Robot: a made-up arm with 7 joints.
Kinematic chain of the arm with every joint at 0, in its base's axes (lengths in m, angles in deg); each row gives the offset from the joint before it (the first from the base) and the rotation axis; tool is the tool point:
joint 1: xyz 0 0 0.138 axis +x
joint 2: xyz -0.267 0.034 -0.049 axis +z
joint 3: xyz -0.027 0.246 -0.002 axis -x
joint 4: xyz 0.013 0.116 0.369 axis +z
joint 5: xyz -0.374 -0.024 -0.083 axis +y
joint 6: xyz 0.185 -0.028 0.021 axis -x
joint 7: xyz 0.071 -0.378 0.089 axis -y
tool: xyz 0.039 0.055 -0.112
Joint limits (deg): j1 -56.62..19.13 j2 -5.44..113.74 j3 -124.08..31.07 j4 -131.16..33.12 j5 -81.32..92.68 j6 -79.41..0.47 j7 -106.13..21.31
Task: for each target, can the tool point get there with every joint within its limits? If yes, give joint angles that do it. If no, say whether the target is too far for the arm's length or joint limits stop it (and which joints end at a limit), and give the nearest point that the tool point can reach.
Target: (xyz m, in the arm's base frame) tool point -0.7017 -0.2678 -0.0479
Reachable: yes | joints -2.03 58.68 -97.32 -5.88 56.27 -41.63 -69.02
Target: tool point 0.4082 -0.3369 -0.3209
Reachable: no: joint limits stop it (at a limit: joint 2, joint 3, joint 5, joint 6, joint 7) | nearest point 0.2388 -0.2641 -0.2217 | short by 0.209 m
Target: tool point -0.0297 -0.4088 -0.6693
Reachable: no: joint limits stop it (at a limit: joint 2, joint 3, joint 5, joint 6, joint 7) | nearest point -0.0999 -0.3150 -0.4842 | short by 0.219 m
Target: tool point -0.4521 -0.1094 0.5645
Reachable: yes | joints -15.86 52.52 -62.72 -97.59 -60.74 -29.42 -22.19
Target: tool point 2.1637 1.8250 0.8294
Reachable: no: too far | nearest point 0.1965 0.8810 0.4305 | short by 2.218 m
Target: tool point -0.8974 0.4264 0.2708
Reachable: yes | joints -28.46 23.94 -53.89 -57.11 61.61 -64.81 -63.65
